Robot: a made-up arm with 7 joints. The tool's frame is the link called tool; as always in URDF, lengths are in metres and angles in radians. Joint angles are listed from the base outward. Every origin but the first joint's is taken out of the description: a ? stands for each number. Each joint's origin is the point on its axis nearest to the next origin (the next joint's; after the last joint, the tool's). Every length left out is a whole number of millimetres.
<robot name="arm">
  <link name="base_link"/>
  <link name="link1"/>
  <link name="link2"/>
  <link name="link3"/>
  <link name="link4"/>
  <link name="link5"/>
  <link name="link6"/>
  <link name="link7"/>
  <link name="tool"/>
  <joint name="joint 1" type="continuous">
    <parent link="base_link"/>
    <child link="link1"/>
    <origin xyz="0 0 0.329"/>
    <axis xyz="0 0 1"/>
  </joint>
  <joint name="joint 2" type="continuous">
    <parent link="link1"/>
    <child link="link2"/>
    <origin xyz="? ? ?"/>
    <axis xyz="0 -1 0"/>
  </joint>
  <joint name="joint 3" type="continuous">
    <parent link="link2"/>
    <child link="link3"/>
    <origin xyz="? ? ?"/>
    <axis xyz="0 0 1"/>
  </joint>
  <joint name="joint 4" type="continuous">
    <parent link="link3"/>
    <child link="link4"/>
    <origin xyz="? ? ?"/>
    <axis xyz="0 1 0"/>
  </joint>
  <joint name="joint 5" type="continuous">
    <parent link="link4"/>
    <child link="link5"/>
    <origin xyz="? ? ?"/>
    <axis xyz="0 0 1"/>
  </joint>
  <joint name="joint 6" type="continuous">
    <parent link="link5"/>
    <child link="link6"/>
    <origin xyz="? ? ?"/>
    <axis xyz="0 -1 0"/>
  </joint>
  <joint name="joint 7" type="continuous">
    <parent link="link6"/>
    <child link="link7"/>
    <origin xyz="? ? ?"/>
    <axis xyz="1 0 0"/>
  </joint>
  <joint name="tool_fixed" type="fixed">
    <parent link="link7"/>
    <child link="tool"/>
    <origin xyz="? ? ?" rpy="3.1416 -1.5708 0"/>
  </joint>
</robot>
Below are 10 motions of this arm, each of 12 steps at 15 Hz.
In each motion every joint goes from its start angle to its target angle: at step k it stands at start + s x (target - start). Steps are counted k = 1, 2, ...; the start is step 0. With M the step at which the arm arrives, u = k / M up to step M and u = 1 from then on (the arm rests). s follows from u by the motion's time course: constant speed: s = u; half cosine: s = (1 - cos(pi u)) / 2; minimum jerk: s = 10 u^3 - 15 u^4 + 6 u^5.
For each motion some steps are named. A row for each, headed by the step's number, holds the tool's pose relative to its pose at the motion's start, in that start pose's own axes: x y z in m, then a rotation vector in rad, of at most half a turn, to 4 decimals.
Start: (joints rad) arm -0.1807 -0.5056 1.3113 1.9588 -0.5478 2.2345 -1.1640
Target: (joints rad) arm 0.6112 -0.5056 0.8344 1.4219 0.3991 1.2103 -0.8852
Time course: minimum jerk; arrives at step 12
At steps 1, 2, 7, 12:
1: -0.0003 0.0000 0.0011 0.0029 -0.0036 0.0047
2: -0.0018 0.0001 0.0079 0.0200 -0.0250 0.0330
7: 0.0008 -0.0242 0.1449 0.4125 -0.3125 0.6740
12: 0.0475 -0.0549 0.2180 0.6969 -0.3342 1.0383

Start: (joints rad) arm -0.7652 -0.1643 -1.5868 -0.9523 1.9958 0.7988 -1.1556
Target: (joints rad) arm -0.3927 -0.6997 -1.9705 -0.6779 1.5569 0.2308 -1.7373
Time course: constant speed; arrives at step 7
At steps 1, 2, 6, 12:
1: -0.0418 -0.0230 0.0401 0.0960 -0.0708 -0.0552
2: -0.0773 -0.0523 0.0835 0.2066 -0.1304 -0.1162
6: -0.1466 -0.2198 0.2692 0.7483 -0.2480 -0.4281
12: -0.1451 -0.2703 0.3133 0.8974 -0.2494 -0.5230

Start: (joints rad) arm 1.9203 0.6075 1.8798 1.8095 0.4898 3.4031 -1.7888
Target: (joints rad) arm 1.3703 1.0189 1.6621 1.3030 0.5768 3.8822 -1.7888
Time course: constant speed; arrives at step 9
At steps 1, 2, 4, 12:
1: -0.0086 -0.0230 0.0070 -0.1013 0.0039 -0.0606
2: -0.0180 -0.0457 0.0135 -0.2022 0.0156 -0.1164
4: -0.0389 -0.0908 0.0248 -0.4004 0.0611 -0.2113
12: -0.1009 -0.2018 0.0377 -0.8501 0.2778 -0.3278

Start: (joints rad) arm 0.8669 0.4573 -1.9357 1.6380 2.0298 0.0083 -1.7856
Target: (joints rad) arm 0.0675 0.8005 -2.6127 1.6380 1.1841 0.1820 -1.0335
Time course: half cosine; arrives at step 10
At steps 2, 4, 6, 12:
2: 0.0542 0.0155 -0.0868 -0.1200 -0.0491 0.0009
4: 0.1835 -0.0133 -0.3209 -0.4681 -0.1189 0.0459
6: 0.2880 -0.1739 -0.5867 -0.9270 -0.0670 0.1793
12: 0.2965 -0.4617 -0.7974 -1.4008 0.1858 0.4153

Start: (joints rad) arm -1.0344 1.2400 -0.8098 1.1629 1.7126 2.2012 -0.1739
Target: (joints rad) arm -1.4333 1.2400 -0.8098 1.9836 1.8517 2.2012 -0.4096
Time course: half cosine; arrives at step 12
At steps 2, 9, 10, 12:
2: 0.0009 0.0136 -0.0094 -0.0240 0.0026 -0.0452
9: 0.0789 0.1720 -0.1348 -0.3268 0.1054 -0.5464
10: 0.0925 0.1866 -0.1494 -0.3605 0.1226 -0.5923
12: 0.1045 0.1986 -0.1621 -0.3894 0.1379 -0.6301

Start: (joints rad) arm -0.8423 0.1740 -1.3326 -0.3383 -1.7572 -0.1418 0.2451
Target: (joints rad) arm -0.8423 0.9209 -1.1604 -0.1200 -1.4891 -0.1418 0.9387
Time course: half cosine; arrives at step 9
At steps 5, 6, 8, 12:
5: 0.0011 -0.0314 0.4185 -0.0704 -0.4443 0.3337
6: -0.0288 -0.0230 0.5316 -0.1135 -0.5688 0.4408
8: -0.0886 -0.0012 0.6755 -0.1892 -0.7347 0.5927
12: -0.0984 0.0027 0.6943 -0.2012 -0.7572 0.6142

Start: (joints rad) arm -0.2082 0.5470 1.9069 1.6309 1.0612 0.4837 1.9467
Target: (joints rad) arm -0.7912 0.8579 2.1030 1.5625 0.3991 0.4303 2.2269
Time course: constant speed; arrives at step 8
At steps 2, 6, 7, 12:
2: 0.0281 -0.0520 0.0046 0.0945 0.2148 0.0756
6: 0.1072 -0.1557 0.0183 0.2377 0.6483 0.2547
7: 0.1326 -0.1809 0.0226 0.2627 0.7564 0.3014
12: 0.1605 -0.2053 0.0273 0.2829 0.8640 0.3476

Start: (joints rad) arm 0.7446 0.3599 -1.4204 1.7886 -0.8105 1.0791 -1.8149
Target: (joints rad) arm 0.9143 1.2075 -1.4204 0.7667 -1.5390 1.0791 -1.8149
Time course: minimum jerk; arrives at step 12
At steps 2, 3, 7, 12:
2: -0.0213 0.0009 -0.0111 -0.0295 -0.0248 0.0119
3: -0.0624 -0.0020 -0.0322 -0.0813 -0.0741 0.0378
7: -0.3568 -0.2269 -0.1452 -0.2341 -0.5078 0.3654
12: -0.4349 -0.4975 -0.1327 -0.0634 -0.7325 0.6196

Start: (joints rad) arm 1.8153 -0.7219 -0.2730 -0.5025 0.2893 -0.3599 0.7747
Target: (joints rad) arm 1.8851 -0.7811 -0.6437 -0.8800 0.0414 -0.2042 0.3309
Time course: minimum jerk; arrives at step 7
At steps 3, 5, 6, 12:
3: -0.0623 -0.0321 -0.0538 -0.0561 0.2515 -0.2096
5: -0.1749 -0.0765 -0.1058 -0.1685 0.5716 -0.5107
6: -0.2076 -0.0866 -0.1147 -0.2025 0.6492 -0.5883
12: -0.2141 -0.0885 -0.1162 -0.2093 0.6640 -0.6032

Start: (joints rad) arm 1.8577 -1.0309 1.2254 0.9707 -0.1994 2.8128 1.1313
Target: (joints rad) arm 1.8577 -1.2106 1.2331 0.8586 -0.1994 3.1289 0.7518
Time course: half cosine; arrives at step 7
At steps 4, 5, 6, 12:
4: 0.0575 0.0377 -0.0276 0.1291 0.1963 -0.2721
5: 0.0759 0.0501 -0.0384 0.1627 0.2656 -0.3659
6: 0.0885 0.0586 -0.0462 0.1834 0.3148 -0.4319
12: 0.0929 0.0616 -0.0491 0.1903 0.3326 -0.4557

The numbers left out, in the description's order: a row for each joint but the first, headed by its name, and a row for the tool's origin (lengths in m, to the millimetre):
joint 2: 0 -0.056 0
joint 3: 0 0 0.392
joint 4: 0.025 0.065 0
joint 5: -0.022 0 0.49
joint 6: 0 -0.096 0
joint 7: 0.011 0 0.078
tool: 0 0 0

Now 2 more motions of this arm.
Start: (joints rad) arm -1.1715 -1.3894 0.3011 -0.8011 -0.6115 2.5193 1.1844
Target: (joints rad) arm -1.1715 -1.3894 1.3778 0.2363 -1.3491 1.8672 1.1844
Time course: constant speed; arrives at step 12
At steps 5, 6, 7, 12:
5: -0.0910 0.1156 -0.1394 -0.6839 -0.3035 0.1365
6: -0.1183 0.1234 -0.1665 -0.7950 -0.3669 0.1958
7: -0.1480 0.1256 -0.1908 -0.8942 -0.4309 0.2640
12: -0.3070 0.0616 -0.2359 -1.1726 -0.7439 0.6971

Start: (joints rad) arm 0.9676 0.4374 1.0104 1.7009 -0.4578 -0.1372 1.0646
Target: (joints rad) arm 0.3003 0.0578 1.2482 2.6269 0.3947 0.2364 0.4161
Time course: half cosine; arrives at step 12
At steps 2, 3, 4, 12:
2: 0.0013 -0.0207 0.0543 -0.0227 -0.0944 -0.0697
3: -0.0019 -0.0387 0.1192 -0.0419 -0.2113 -0.1436
4: -0.0139 -0.0521 0.2025 -0.0542 -0.3696 -0.2249
12: -0.3121 0.0810 0.5857 0.2009 -1.4933 -0.2843

